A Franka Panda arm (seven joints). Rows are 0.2 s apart.
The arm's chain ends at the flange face. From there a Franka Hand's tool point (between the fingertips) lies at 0.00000 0.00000 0.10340 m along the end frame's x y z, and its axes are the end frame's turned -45 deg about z.
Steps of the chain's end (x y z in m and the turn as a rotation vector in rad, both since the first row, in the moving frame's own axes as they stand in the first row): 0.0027 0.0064 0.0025 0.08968 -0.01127 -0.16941; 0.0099 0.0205 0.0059 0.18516 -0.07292 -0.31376; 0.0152 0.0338 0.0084 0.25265 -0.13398 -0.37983; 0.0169 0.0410 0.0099 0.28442 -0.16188 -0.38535
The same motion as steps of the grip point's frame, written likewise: 0.0025 -0.0014 0.0021 0.07138 0.05544 -0.16941; -0.0024 0.0018 0.0039 0.18249 0.07937 -0.31376; -0.0101 0.0058 0.0043 0.27339 0.08391 -0.37983; -0.0146 0.0080 0.0045 0.31558 0.08665 -0.38535
